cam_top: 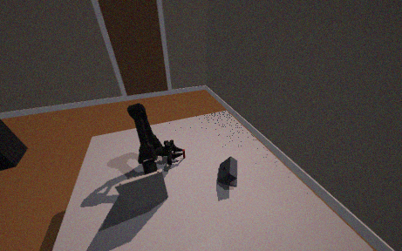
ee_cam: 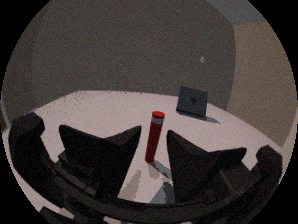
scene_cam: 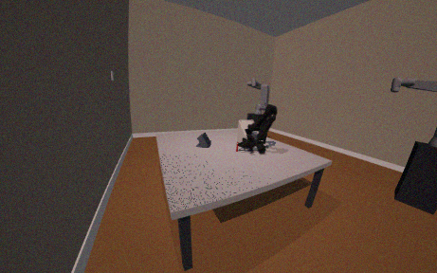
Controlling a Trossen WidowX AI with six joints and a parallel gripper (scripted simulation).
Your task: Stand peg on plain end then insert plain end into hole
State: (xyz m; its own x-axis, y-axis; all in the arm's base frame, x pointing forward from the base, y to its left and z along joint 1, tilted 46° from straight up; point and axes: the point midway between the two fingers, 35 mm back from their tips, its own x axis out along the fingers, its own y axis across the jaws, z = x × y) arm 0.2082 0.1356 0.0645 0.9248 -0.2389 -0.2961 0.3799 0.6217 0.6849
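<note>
My gripper tip is right at the red peg. Round my gripper tip: sloped panel (260 mm to the right, 190 mm ahead, 10 mm below).
</note>
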